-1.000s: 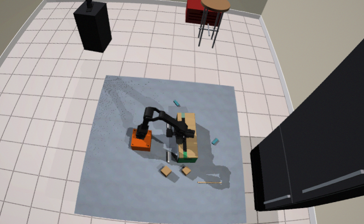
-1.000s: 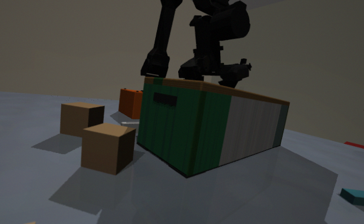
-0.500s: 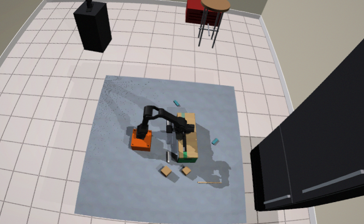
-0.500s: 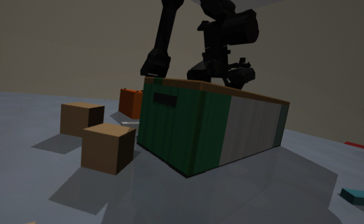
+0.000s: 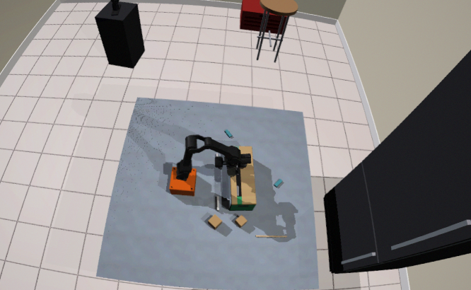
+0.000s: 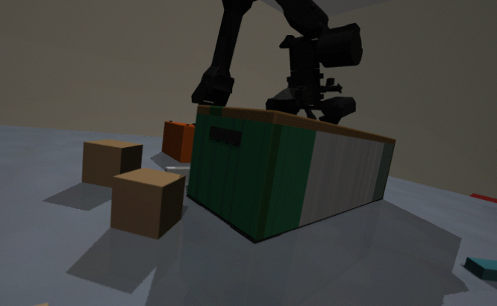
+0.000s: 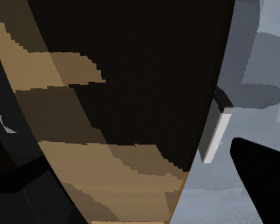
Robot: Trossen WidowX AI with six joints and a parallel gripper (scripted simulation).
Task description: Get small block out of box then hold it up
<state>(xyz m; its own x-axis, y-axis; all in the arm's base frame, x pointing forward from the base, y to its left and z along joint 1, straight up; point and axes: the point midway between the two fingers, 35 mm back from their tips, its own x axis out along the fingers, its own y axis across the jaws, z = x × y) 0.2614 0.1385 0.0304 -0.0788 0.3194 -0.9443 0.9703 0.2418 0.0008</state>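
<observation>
The yellow-green block is 50 mm ahead of my gripper tip and 30 mm to the left of it. From my gripper tip the other things lie so: long box (50 mm ahead, 70 mm to the right, 30 mm below); then thin wooden stick (350 mm ahead, 370 mm to the right, 80 mm below).
</observation>
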